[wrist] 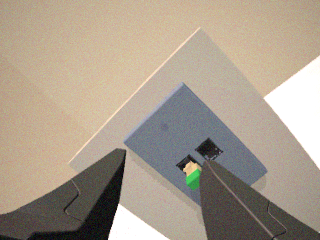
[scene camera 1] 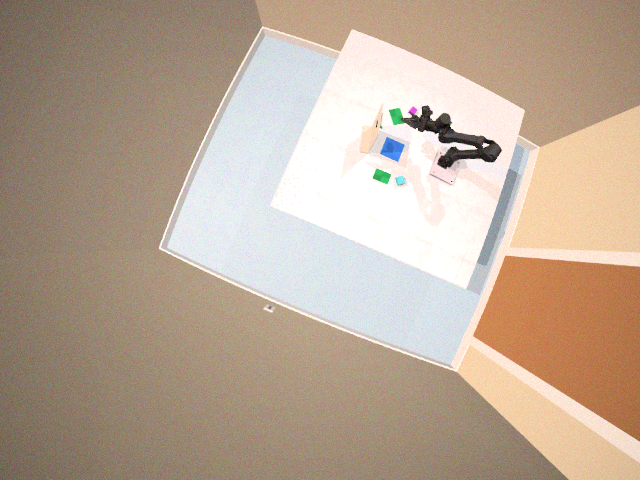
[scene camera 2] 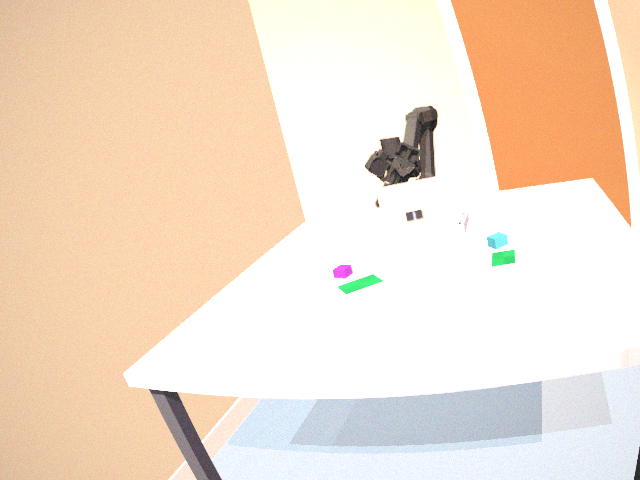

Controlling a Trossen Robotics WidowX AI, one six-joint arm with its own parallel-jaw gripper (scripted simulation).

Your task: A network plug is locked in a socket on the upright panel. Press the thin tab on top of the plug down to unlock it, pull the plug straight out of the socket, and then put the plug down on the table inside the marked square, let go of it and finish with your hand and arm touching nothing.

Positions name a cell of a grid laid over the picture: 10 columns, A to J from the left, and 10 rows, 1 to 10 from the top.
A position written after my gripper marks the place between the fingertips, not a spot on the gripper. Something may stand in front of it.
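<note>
I can see my gripper (scene camera 2: G4), and the wrist view has it too (wrist: F7). There is also an upright panel (scene camera 2: G5), which I find again in the wrist view (wrist: G5).
</note>
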